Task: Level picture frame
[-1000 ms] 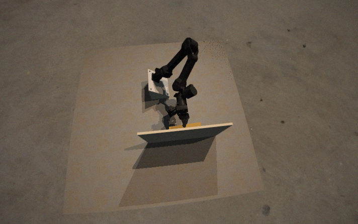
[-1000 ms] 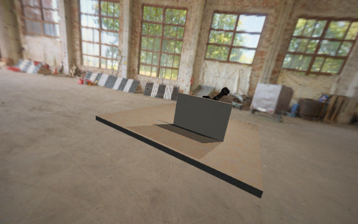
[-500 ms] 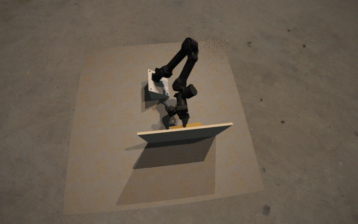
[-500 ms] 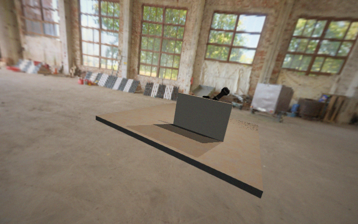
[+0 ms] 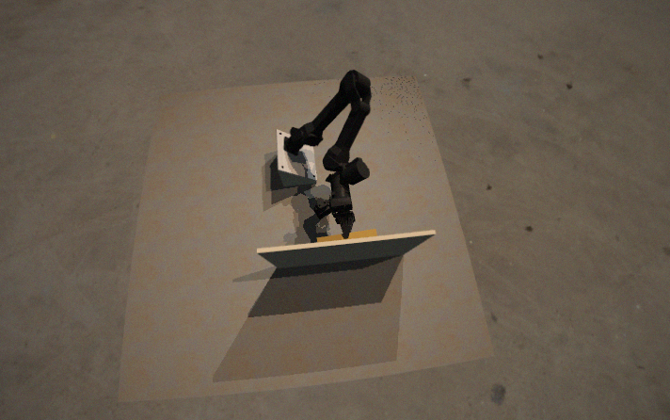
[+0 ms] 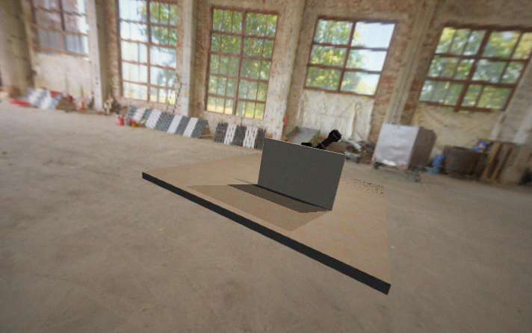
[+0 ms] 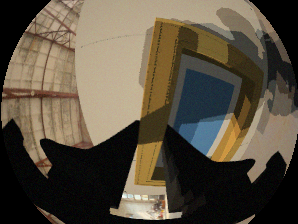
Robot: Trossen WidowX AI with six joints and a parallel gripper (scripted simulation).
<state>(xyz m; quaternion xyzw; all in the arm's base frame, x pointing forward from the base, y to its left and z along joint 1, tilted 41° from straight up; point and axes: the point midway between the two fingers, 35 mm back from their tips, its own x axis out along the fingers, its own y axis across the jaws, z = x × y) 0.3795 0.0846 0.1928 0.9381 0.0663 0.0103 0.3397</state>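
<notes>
Right now the picture frame is 50 mm below my gripper tip and 10 mm to the left of it. Round my gripper tip: wall panel (70 mm below, 20 mm ahead).
</notes>
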